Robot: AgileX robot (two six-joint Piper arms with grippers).
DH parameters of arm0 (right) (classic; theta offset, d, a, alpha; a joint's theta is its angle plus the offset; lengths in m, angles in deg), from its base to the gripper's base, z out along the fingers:
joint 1: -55.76 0.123 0 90
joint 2: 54.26 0 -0.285 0
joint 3: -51.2 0 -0.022 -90
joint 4: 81.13 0.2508 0 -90
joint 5: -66.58 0 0.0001 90
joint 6: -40.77 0.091 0 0
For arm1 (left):
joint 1: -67.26 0.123 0 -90
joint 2: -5.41 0 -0.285 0
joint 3: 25.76 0 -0.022 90
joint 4: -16.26 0.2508 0 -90
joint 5: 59.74 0 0.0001 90
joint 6: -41.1 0.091 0 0
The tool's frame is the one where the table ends.
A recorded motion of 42 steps. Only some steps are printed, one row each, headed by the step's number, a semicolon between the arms.
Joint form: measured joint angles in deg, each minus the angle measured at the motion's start. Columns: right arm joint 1, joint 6, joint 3, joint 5, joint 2, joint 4; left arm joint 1, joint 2, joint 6, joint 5, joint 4, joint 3.
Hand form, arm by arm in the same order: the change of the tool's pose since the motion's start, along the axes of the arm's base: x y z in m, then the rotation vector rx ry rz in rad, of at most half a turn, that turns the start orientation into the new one. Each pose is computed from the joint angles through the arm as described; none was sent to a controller.
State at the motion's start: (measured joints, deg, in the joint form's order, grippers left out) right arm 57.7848 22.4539 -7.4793 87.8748 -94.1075 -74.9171; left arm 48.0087 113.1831 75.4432 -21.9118 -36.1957 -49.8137
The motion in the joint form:
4: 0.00 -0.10 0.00 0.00 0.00 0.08; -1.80 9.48 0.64 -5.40 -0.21 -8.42
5: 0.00 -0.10 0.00 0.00 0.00 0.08; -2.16 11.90 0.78 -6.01 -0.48 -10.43
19: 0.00 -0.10 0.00 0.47 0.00 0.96; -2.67 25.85 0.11 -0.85 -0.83 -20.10
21: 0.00 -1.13 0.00 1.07 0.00 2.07; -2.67 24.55 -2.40 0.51 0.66 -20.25
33: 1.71 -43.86 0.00 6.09 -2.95 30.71; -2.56 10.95 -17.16 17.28 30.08 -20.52
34: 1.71 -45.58 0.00 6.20 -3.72 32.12; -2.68 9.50 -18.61 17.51 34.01 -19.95
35: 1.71 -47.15 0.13 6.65 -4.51 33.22; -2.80 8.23 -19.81 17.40 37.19 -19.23
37: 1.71 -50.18 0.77 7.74 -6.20 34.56; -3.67 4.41 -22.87 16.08 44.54 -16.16
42: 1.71 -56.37 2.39 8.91 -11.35 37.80; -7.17 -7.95 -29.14 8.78 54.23 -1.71
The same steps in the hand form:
4: 0.0000 0.0000 0.0000 -0.0001 -0.0001 0.0007; 0.0414 -0.0239 -0.0192 -0.0167 -0.0406 0.0397
5: 0.0000 0.0000 0.0000 -0.0001 -0.0001 0.0007; 0.0507 -0.0301 -0.0265 -0.0198 -0.0397 0.0409
19: -0.0004 0.0006 -0.0006 0.0149 0.0086 -0.0007; 0.0946 -0.0583 -0.0962 0.0191 0.0895 -0.0362
21: -0.0009 0.0014 -0.0013 0.0184 0.0183 0.0069; 0.0890 -0.0565 -0.0858 0.0148 0.1022 -0.0393
33: 0.0004 0.0250 -0.0057 -0.1092 0.0239 0.3782; 0.0274 -0.0136 -0.0074 0.3591 0.0848 0.0069
34: 0.0019 0.0260 -0.0067 -0.1081 0.0296 0.3908; 0.0226 -0.0075 -0.0013 0.3995 0.0689 0.0427
35: 0.0033 0.0272 -0.0075 -0.1088 0.0386 0.4069; 0.0185 -0.0026 0.0034 0.4297 0.0542 0.0743
37: 0.0066 0.0291 -0.0077 -0.1224 0.0554 0.4435; 0.0047 0.0066 0.0150 0.4879 0.0107 0.1465
42: 0.0187 0.0329 -0.0094 -0.1395 0.0957 0.5066; -0.0465 0.0175 0.0297 0.5052 -0.0823 0.2264

